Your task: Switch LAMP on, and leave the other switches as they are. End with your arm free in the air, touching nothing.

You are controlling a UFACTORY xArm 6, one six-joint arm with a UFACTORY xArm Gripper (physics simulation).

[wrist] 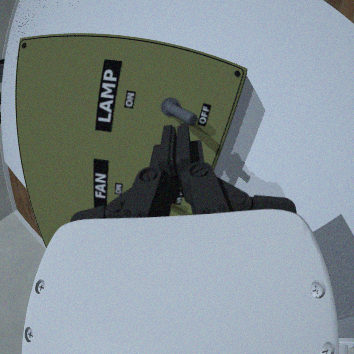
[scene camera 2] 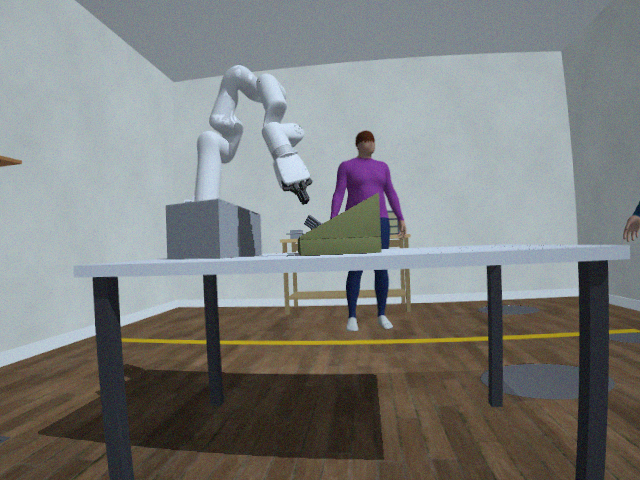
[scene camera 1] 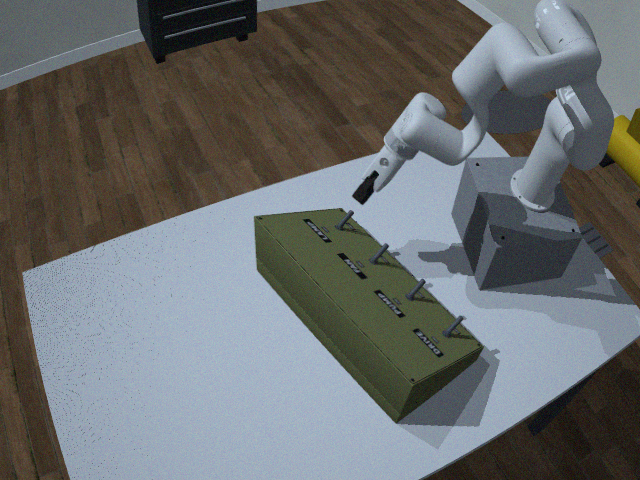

Labels:
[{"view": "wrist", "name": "my gripper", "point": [178,142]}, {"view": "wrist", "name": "olive sloped switch box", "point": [89,107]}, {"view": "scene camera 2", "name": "my gripper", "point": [306,202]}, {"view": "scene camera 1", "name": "my gripper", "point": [358,199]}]

